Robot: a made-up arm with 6 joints.
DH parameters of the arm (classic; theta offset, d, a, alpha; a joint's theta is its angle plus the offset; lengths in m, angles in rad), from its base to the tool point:
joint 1: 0 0.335 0 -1.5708
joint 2: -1.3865 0 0.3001 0
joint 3: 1.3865 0 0.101 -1.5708
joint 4: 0 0.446 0 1.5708
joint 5: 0 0 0.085 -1.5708
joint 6: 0 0.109 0 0
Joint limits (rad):
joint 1: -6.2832..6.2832
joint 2: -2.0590..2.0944
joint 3: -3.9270..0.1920
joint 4: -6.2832..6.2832
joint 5: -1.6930..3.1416
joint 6: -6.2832..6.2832
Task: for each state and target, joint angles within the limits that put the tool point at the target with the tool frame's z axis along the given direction. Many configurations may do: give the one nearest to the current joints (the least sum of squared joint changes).
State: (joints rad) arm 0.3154 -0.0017 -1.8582 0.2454 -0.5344 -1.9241
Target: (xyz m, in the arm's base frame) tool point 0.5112 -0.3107 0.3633 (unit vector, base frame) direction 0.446 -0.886 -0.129
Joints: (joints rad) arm -0.3565 0.4120 -1.1080 0.9571 -0.9703 -1.9241
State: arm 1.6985 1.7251 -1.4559 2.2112 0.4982 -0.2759
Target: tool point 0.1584 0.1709 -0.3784 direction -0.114 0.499 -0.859
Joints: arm 0.8078 1.8028 -1.5548 2.4185 0.7020 -0.2759
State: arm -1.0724 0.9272 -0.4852 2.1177 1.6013 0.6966
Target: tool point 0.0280 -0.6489 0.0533 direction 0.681 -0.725 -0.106
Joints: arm -1.6029 0.8429 -1.3304 2.2525 1.1343 0.6966
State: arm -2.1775 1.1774 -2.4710 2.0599 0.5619 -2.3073
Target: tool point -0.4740 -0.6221 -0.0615 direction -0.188 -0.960 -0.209
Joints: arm -2.2258 1.5830 -2.3712 2.3933 0.6948 -2.3073
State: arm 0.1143 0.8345 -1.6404 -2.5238 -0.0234 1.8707
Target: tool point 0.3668 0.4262 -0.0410 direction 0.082 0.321 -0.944
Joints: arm 0.7291 1.1243 -1.6267 -2.4282 -0.2861 1.8707
